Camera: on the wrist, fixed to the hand. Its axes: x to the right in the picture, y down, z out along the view.
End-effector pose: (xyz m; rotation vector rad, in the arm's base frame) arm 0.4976 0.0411 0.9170 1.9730 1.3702 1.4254
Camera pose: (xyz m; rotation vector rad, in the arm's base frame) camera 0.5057 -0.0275 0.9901 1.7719 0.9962 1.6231
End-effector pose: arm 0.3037 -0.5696 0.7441 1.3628 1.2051 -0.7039
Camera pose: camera 0.3716 -0.5212 0.8003 1.1177 1.2521 -0.3921
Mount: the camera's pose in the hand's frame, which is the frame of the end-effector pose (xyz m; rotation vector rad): -0.0190 0.0896 -0.0415 -0.3558 0.0471 0.0613
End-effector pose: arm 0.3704 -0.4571 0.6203 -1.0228 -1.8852 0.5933
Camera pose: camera 0.4488 -0.4242 0.5666 -1.3131 -1.9645 0.2680
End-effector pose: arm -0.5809 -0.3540 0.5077 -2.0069 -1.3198 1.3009
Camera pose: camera -0.5033 -0.4065 0.4710 -2.3134 -1.5679 1.0960
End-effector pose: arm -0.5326 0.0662 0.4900 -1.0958 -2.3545 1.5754
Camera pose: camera -0.4547 0.1046 0.4394 1.2462 2.6242 -1.1411
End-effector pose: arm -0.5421 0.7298 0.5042 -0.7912 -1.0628 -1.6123
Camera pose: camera -0.4505 0.6895 0.4941 -1.0034 -0.7186 -1.7829
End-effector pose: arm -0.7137 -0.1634 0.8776 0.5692 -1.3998 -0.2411
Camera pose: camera -0.6919 -0.0689 0.9043 0.2362 -1.2885 -0.4147
